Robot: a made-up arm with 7 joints. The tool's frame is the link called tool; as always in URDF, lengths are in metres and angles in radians.
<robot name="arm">
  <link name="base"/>
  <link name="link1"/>
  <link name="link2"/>
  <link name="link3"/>
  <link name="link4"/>
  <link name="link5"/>
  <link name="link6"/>
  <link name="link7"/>
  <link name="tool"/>
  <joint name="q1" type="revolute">
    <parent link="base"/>
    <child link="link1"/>
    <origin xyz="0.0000 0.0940 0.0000" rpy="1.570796 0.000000 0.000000"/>
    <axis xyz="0 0 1"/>
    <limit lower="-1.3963" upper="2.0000"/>
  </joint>
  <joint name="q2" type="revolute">
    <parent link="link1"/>
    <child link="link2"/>
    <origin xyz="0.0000 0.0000 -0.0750" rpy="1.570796 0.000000 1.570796"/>
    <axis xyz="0 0 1"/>
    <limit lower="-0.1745" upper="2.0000"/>
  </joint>
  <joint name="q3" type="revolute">
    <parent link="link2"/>
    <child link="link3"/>
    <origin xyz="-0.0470 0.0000 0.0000" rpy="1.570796 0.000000 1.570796"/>
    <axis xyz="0 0 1"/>
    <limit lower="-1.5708" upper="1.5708"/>
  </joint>
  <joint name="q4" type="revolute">
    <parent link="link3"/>
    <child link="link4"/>
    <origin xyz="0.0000 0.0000 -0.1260" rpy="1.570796 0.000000 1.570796"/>
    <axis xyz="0 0 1"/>
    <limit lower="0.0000" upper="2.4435"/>
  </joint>
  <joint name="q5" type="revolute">
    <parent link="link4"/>
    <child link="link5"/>
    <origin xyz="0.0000 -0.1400 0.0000" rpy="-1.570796 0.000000 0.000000"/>
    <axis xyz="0 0 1"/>
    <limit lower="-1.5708" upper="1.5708"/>
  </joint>
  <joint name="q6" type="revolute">
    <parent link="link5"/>
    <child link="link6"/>
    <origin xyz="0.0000 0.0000 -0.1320" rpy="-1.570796 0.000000 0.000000"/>
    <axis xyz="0 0 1"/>
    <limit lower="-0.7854" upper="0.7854"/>
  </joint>
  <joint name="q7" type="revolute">
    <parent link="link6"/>
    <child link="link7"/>
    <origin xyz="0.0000 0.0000 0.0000" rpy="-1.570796 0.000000 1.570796"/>
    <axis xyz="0 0 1"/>
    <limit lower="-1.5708" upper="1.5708"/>
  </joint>
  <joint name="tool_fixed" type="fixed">
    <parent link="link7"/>
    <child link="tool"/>
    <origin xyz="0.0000 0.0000 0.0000" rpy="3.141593 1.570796 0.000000"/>
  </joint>
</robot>
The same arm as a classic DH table. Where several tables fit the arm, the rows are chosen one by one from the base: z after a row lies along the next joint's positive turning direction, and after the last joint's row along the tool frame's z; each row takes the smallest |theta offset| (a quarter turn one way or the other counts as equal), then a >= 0, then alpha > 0; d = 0 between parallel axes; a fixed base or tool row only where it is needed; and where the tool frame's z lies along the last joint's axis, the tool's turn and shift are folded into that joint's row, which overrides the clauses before.
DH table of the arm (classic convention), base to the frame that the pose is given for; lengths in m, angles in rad. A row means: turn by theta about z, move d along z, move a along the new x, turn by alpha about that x. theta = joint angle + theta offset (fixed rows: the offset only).
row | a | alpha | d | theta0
base (fixed) | 0.0000 | 1.5708 | 0.0000 | 0.0000
q1 | 0.0000 | 1.5708 | -0.1690 | 1.5708
q2 | 0.0000 | 1.5708 | 0.0000 | 1.5708
q3 | 0.0000 | 1.5708 | -0.1730 | 1.5708
q4 | 0.0000 | -1.5708 | 0.0000 | 0.0000
q5 | 0.0000 | -1.5708 | -0.2720 | 0.0000
q6 | 0.0000 | 1.5708 | 0.0000 | -1.5708
q7 | 0.0000 | 1.5708 | 0.0000 | 1.5708
tool (fixed) | 0.0000 | 0.0000 | 0.0000 | -1.5708
Joint limits (rad, base to tool): -1.3963..2.0000 -0.1745..2.0000 -1.5708..1.5708 0.0000..2.4435 -1.5708..1.5708 -0.7854..0.7854 -1.5708..1.5708

